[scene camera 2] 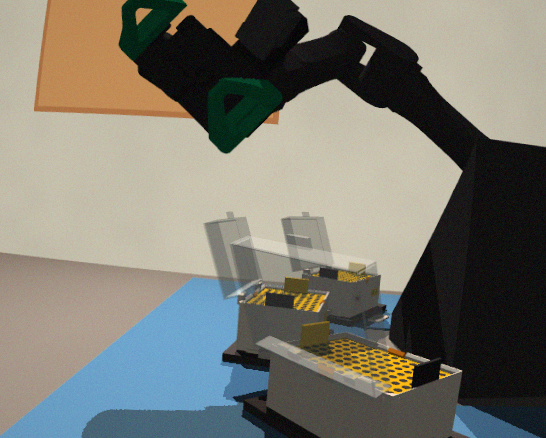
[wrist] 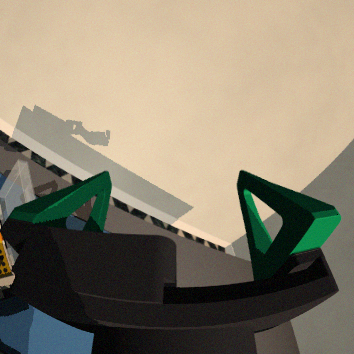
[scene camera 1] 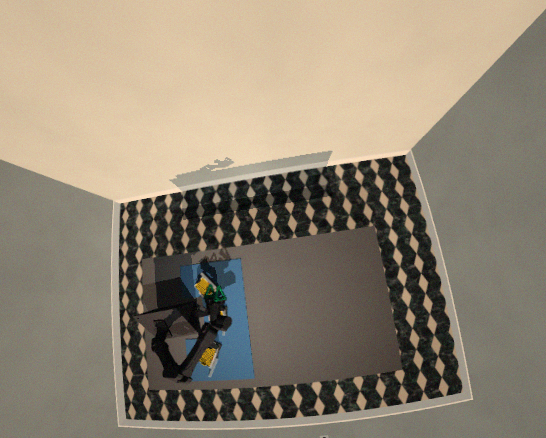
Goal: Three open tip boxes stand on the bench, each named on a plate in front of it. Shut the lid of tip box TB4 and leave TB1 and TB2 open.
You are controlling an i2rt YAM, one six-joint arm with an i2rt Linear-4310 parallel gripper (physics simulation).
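Places are measured from the arm's base along level axes (x left, y ahead, z down), in millimetres.
Pixels of known places: gripper, between the fingertips: point(scene camera 2: 170, 41) point(wrist: 173, 177) point(scene camera 1: 214, 284); arm's base, origin of its link: point(scene camera 1: 163, 328).
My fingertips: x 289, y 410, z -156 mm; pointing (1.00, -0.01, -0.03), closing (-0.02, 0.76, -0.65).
For each thing: its top centre in the pictures, then the offset to it from my fingertips. "pt": a spot on its surface instead. Level surfaces: height alone.
- nearest box, centre of its top: point(scene camera 2: 375, 349) point(scene camera 1: 202, 289) dx -49, dy -164, dz +213 mm
- upper box, centre of its top: point(scene camera 2: 367, 341) point(scene camera 1: 203, 288) dx -40, dy -156, dz +205 mm
- lower box, centre of its top: point(scene camera 2: 344, 265) point(scene camera 1: 206, 356) dx -466, dy -142, dz +205 mm
- clear lid, a spot on its surface: point(wrist: 17, 187) pt dx +43, dy -134, dz +171 mm
- blue mat, height of its surface: dz +279 mm
- brown-grey bench, height of its surface: dz +283 mm
Three open tip boxes stand on a blue mat. The nearest box point(scene camera 2: 362, 405) in scene camera 2, with yellow rack point(scene camera 2: 355, 357) and clear raised lid, is probably the upper box point(scene camera 1: 204, 286) in scene camera 1. The middle box point(scene camera 2: 280, 325) is mostly hidden by the arm in scene camera 1. The farthest box point(scene camera 2: 345, 295) is probably the lower box point(scene camera 1: 208, 356) there. Their clear lids stand raised. Part of a box point(wrist: 5, 260) and a clear lid point(wrist: 17, 187) show at the wrist view's left edge. The name plates are unreadable. My gripper point(scene camera 1: 216, 294) point(scene camera 2: 184, 75) point(wrist: 173, 177) is open and empty, high above the boxes.
The blue mat point(scene camera 1: 240, 350) point(scene camera 2: 150, 360) lies on a brown-grey bench point(scene camera 1: 320, 300). The black arm point(scene camera 2: 430, 110) reaches over the boxes from its dark base point(scene camera 2: 505, 275). An orange board point(scene camera 2: 90, 65) hangs on the wall behind. Dark feet or plates show beside the boxes.
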